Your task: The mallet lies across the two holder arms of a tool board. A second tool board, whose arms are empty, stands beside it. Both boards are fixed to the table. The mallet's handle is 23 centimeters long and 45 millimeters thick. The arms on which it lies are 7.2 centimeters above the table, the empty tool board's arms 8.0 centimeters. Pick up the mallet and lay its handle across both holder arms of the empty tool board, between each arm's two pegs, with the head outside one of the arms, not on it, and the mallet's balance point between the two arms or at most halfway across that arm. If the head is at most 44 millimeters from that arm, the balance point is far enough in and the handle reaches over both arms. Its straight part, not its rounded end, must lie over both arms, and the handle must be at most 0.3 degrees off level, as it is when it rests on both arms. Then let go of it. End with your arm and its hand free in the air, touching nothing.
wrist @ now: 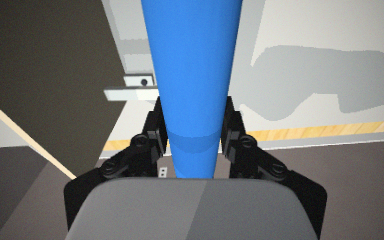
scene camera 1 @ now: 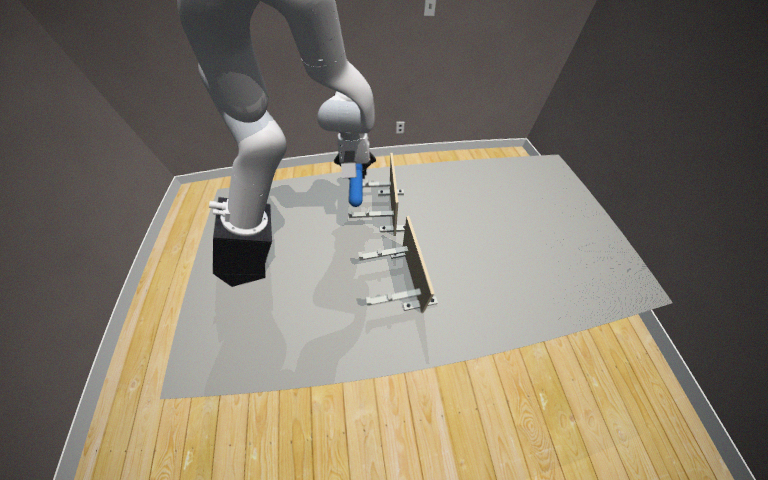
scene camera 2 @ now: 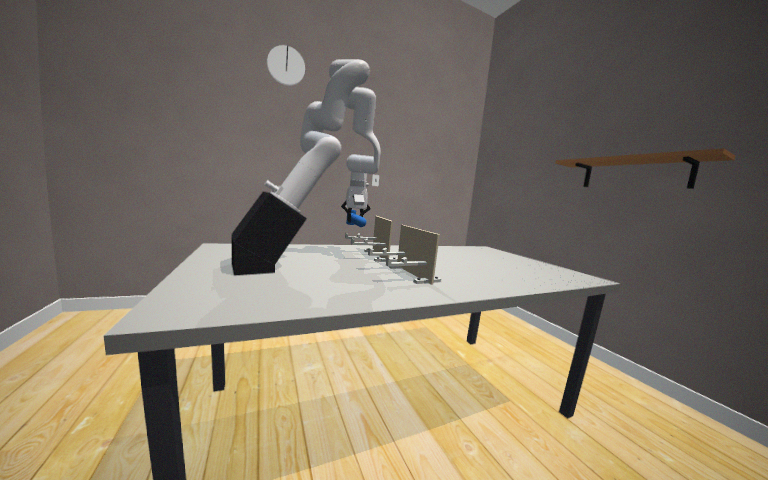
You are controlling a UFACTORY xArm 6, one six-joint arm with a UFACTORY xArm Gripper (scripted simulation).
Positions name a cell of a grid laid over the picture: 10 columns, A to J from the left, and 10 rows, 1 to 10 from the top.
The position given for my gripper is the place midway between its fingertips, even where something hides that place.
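I can see my gripper (scene camera 1: E4) together with a tool board (scene camera 1: F7). A tool board (scene camera 2: E5) is visible to me as well. Then there is my gripper again, which I also see (wrist: F5).
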